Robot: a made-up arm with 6 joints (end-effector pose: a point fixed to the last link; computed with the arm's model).
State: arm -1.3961 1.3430 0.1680 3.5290 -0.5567 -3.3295
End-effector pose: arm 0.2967 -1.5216 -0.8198 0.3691 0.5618 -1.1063
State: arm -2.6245 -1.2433 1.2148 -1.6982 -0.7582 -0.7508
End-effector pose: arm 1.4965 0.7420 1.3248 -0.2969 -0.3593 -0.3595
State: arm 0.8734 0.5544 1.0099 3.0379 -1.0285 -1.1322
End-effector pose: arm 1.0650 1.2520 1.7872 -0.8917 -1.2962 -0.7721
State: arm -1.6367 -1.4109 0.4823 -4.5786 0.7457 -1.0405
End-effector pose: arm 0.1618 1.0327 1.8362 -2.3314 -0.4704 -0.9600
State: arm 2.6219 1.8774 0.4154 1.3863 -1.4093 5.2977
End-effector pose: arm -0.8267 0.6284 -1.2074 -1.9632 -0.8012 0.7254
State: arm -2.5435 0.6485 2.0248 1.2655 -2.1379 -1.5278
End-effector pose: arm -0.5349 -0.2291 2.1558 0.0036 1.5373 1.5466
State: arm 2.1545 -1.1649 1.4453 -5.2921 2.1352 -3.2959
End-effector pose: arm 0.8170 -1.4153 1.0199 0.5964 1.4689 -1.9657
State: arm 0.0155 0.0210 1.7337 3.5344 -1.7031 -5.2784
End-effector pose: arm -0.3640 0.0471 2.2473 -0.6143 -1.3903 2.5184
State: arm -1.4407 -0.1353 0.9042 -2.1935 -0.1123 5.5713
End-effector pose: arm 0.1019 -0.6817 2.3631 1.5353 -1.4219 0.7800
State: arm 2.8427 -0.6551 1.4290 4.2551 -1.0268 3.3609
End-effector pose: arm 1.0485 -0.4347 1.9635 1.9126 -1.4808 -0.2329
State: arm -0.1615 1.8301 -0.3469 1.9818 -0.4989 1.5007
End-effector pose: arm -0.0015 -0.0615 -1.1777 1.3712 -0.0155 -2.3195
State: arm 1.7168 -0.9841 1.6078 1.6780 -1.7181 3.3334
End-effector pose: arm 0.3676 -1.5601 1.1994 -2.2991 -0.1630 0.3043
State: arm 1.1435 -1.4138 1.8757 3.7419 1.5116 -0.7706
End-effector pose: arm -0.6586 -1.6356 0.1385 -0.7572 -0.7289 -0.8868
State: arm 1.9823 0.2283 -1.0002 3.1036 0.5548 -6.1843
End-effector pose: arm -0.3805 0.8649 -0.5104 0.7183 1.2302 -0.9395
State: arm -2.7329 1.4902 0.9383 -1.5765 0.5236 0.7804
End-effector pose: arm -1.9837 -0.7834 -0.2091 -0.5880 0.7459 2.6858
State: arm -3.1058 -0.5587 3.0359 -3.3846 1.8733 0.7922
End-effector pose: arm 1.3187 0.0153 0.1378 -0.5221 -1.2348 -0.7507
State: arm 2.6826 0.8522 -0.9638 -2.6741 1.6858 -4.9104
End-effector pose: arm -0.2627 0.1992 -0.6656 -1.4681 -0.2938 -0.2197
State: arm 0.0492 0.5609 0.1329 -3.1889 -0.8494 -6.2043
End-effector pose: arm 1.9637 0.0918 0.4902 3.0441 0.0054 0.6500
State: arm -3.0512 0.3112 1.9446 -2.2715 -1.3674 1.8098
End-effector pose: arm 0.0750 -0.0977 2.3092 -1.8113 0.6094 -0.6800
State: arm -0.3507 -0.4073 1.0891 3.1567 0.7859 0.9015
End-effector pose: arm -0.0499 0.0167 2.3882 1.9752 -0.7443 0.5752
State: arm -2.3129 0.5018 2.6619 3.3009 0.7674 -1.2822
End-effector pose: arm 0.3431 0.3968 2.0368 1.4138 -1.1431 1.6673
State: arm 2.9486 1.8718 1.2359 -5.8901 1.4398 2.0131
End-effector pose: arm -2.0178 0.3405 -0.3654 0.7192 -2.2764 1.0082
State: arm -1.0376 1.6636 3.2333 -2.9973 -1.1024 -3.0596
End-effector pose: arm 0.1986 -0.3015 1.8065 -1.5601 -2.2767 -0.4615
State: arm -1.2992 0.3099 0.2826 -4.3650 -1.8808 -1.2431
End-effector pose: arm 0.3412 -1.6892 1.1077 0.5026 -0.3804 2.9879
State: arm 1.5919 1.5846 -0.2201 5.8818 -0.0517 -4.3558
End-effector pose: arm -0.0144 0.5494 -1.2061 2.0698 -0.3226 -2.0925
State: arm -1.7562 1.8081 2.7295 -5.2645 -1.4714 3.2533
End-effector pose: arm -0.3813 -1.3940 1.4775 -0.5786 2.7847 1.0318
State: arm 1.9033 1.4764 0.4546 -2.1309 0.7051 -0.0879
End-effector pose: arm -0.4652 1.5810 -0.7938 0.6495 1.0849 -0.0406
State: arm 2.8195 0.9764 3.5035 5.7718 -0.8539 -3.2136
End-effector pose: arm 0.6472 -0.2700 1.4382 0.3771 -1.5265 -0.2684
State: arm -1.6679 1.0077 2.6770 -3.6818 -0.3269 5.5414
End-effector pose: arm -0.0433 -0.2081 2.1778 1.6503 -0.0087 2.0386
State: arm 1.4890 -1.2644 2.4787 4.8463 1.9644 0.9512
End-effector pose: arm 0.0175 -1.3441 -0.4389 -1.8782 -0.3793 0.1030
